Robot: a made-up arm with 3 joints.
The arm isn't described. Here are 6 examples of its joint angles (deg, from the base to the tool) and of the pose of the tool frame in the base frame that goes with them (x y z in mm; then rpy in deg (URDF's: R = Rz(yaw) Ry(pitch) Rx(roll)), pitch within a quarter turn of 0, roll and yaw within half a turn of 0).
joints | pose
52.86 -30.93 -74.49 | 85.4 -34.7 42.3 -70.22 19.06 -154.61
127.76 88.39 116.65 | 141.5 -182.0 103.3 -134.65 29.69 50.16
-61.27 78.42 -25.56 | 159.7 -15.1 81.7 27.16 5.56 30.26
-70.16 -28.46 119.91 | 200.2 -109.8 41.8 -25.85 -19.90 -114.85
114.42 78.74 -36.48 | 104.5 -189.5 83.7 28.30 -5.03 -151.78
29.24 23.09 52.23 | 93.7 -65.6 37.8 -45.92 18.27 51.28
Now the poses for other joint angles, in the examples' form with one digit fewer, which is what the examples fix.
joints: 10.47 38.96 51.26
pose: 92 -60 45 -42.6 33.7 32.8
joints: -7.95 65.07 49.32
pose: 87 -47 66 -32.9 58.7 19.5
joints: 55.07 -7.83 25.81
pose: 91 -52 37 -54.9 -10.3 107.6
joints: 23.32 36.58 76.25
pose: 85 -74 46 -60.2 30.7 16.6
